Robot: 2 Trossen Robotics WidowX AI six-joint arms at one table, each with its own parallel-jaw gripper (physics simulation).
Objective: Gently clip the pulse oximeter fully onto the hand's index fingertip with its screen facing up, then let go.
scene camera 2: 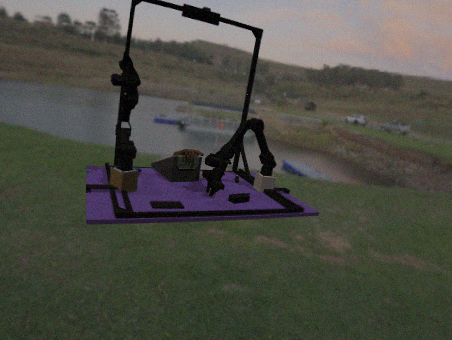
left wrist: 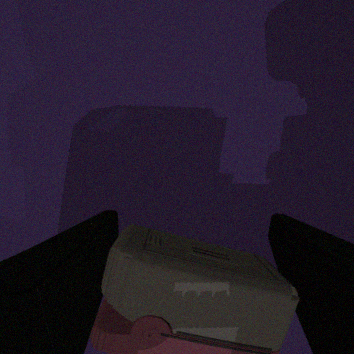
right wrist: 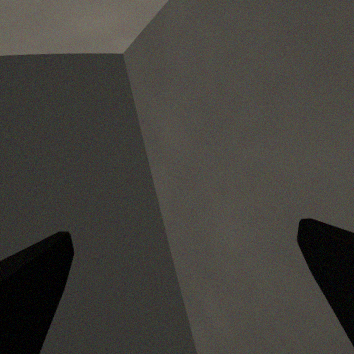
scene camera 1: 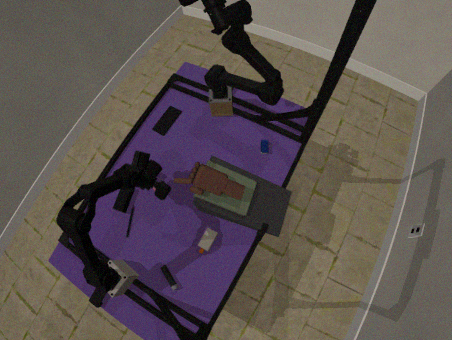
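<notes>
The brown hand lies on a pale green pad on a dark wedge, its index finger pointing left in scene camera 1. My left gripper is to the left of that fingertip in scene camera 1, apart from it. It is shut on the pulse oximeter, whose grey-white body with a reddish lower part sits tilted between the fingers in the left wrist view. Its screen cannot be made out. My right gripper is open and empty, raised high and away from the hand.
In scene camera 1, a white item with an orange end and a black cylinder lie below the hand. A blue item lies above it. A thin dark stick and black blocks lie at the left. A black frame borders the purple mat.
</notes>
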